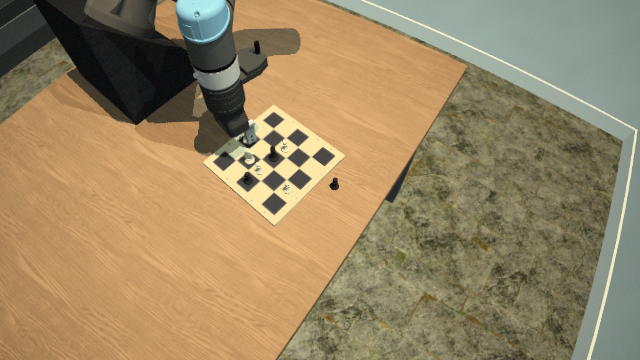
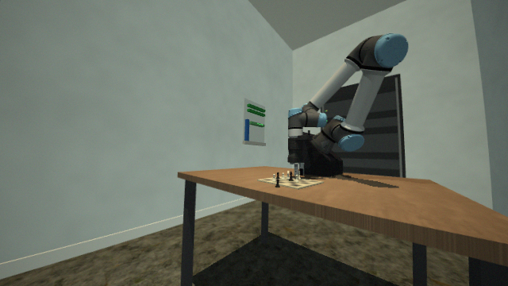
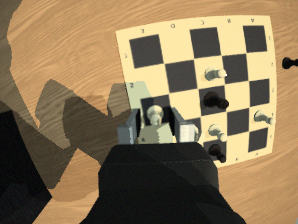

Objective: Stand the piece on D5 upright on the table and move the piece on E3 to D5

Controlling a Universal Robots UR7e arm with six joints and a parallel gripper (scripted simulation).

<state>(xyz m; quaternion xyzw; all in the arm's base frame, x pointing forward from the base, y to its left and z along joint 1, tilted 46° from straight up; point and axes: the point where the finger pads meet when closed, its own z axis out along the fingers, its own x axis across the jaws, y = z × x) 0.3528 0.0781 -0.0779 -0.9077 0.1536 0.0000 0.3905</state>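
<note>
Right now my hand is 8 cm short of the chessboard, 1 cm to the left of it and 4 cm above it.
</note>
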